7 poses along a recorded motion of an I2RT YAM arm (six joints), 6.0 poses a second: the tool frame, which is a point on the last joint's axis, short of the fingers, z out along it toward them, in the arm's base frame.
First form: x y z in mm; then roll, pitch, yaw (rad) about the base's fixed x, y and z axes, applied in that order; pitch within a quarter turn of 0, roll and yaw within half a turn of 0.
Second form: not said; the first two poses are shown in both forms.
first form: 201, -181, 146, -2.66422, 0.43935, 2.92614
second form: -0.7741, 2.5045, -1.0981, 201, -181, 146
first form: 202, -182, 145, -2.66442, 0.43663, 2.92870
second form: -0.7774, 2.5064, -1.0981, 202, -182, 145
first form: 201, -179, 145, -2.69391, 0.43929, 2.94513
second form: -0.7444, 2.5250, -1.0424, 201, -179, 145
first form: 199, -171, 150, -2.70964, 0.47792, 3.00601
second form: -0.6797, 2.5088, -0.9221, 199, -171, 150
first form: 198, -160, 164, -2.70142, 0.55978, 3.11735
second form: -0.5972, 2.4443, -0.7498, 198, -160, 164
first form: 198, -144, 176, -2.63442, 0.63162, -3.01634
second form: -0.5861, 2.3539, -0.6298, 198, -144, 176
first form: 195, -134, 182, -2.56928, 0.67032, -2.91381
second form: -0.5993, 2.2900, -0.5758, 195, -134, 182
